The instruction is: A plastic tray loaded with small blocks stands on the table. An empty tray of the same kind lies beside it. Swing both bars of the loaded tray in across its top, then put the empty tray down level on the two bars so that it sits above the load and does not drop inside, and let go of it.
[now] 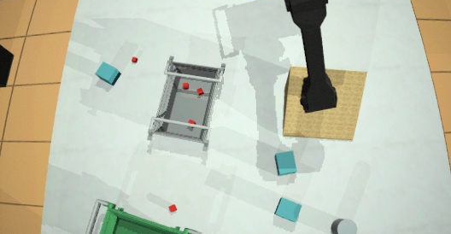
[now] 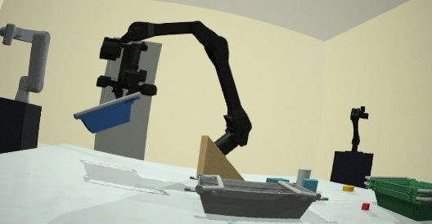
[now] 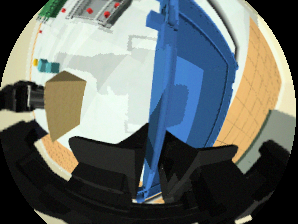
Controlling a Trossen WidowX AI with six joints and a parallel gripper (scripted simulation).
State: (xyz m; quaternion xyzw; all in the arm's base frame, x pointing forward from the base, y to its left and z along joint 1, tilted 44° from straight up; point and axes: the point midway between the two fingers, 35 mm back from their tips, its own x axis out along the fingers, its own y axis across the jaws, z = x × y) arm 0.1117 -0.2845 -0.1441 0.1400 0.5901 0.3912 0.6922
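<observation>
Now: the blue tray 30 mm ahead of my gripper tip and 70 mm to the right of it. From my gripper tip the other things lie so: grey cylinder 220 mm behind, 680 mm to the left, 140 mm below.
</observation>
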